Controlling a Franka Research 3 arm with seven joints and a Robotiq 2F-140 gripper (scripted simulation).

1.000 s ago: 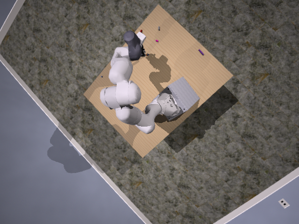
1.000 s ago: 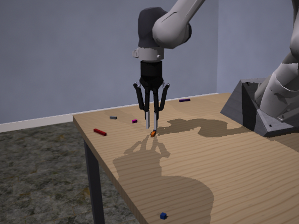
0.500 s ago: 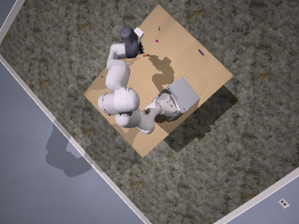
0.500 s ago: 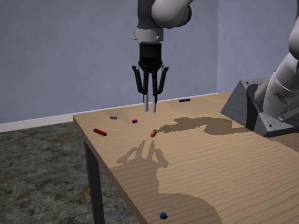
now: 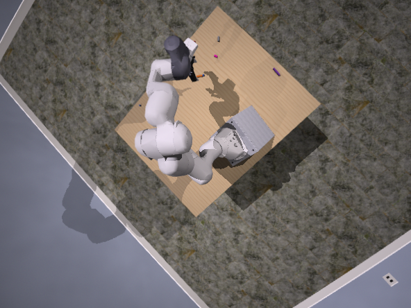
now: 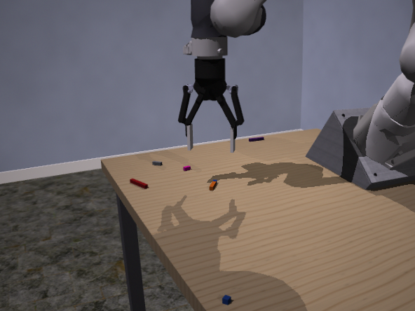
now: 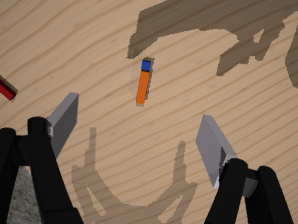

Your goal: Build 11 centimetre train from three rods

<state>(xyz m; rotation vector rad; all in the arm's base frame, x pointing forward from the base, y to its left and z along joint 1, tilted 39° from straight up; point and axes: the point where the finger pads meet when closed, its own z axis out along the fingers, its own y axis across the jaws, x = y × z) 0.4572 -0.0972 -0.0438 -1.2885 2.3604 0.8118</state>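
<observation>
The purple rod lies 390 mm to the right of my hand, 320 mm behind it and 120 mm below it. From my hand the other things lie so: red rod 180 mm ahead, 120 mm below, 90 mm to the right; magenta rod 160 mm to the right, 120 mm below, 20 mm ahead; orange rod 120 mm below.
</observation>
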